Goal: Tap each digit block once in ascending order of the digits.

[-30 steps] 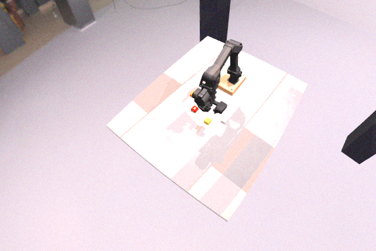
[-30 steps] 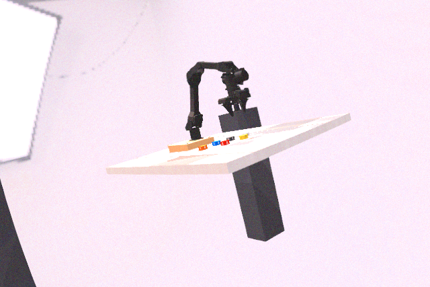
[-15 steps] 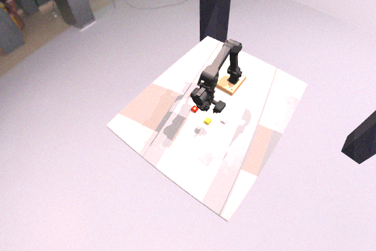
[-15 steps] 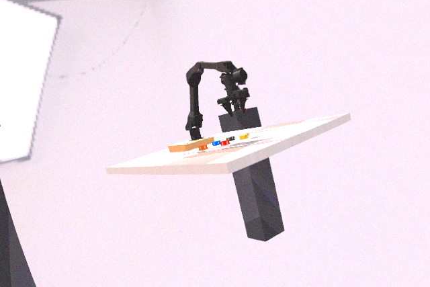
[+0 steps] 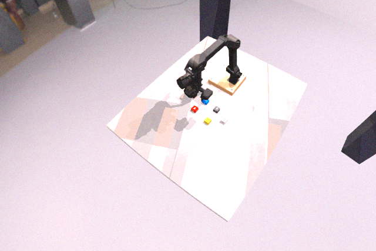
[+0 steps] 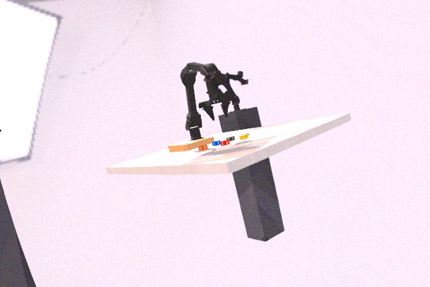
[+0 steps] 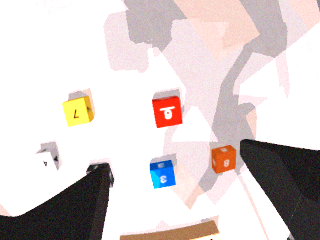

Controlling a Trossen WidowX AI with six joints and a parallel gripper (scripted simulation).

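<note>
Now: gripper tip 12 cm above the dark grey block, 9 cm to the right of it and 8 cm past it. The rest, counted from my gripper tip: yellow block: 12 cm below, 10 cm to the left, 2 cm ahead; then red block: 12 cm below, 1 cm to the right; then blue block: 12 cm below, 9 cm behind.
</note>
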